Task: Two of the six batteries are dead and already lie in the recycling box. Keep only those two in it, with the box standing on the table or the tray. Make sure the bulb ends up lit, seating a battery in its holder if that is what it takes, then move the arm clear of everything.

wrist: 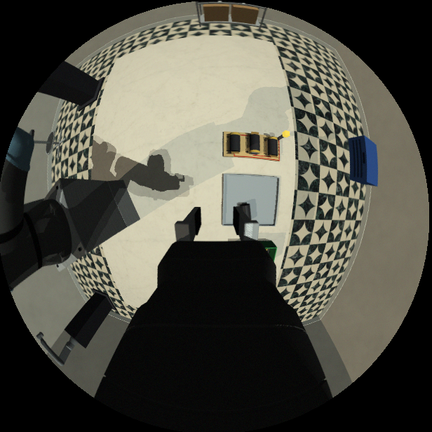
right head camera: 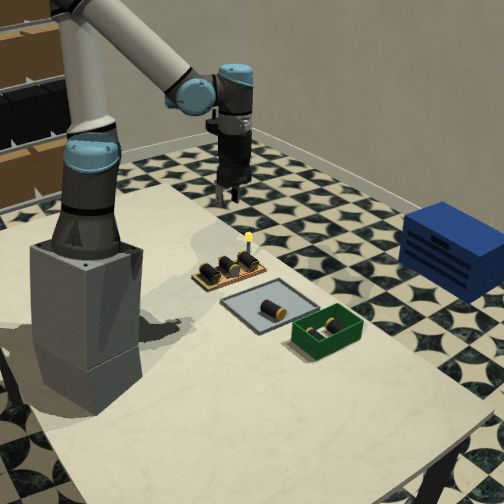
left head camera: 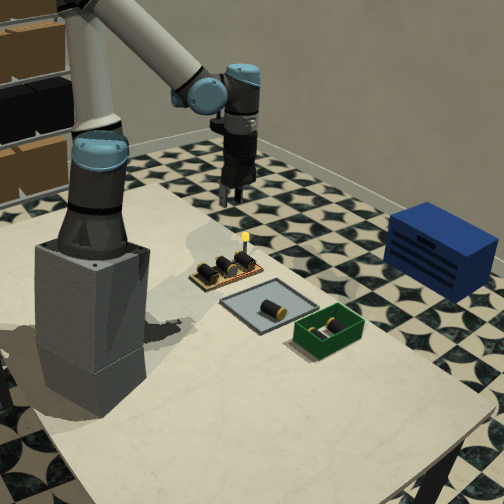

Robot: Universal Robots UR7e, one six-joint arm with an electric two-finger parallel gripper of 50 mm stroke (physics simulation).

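Observation:
My gripper (left head camera: 231,197) (right head camera: 227,196) (wrist: 216,215) is open and empty, high above the table. The green recycling box (left head camera: 320,346) (right head camera: 317,346) (wrist: 271,246) stands on the table and holds two black batteries, one (left head camera: 336,326) (right head camera: 334,326) behind the other (left head camera: 317,333) (right head camera: 315,334). Three batteries (left head camera: 207,273) (left head camera: 226,265) (left head camera: 245,260) lie in the wooden holder board (left head camera: 206,288) (right head camera: 208,288) (wrist: 226,152). The bulb (left head camera: 245,237) (right head camera: 248,237) (wrist: 286,134) beside it is bright yellow, lit. One battery (left head camera: 273,309) (right head camera: 273,309) lies on the grey tray (left head camera: 245,300) (right head camera: 245,301) (wrist: 250,187); a finger partly hides it in the wrist view.
The tray lies between the holder board and the box on the pale table (left head camera: 225,410) (right head camera: 225,410) (wrist: 190,75). The arm's grey pedestal (left head camera: 90,320) (right head camera: 82,320) stands at the left. A blue cabinet (left head camera: 440,250) (right head camera: 452,250) (wrist: 364,160) stands beyond the table, and a shelf rack is at the back left.

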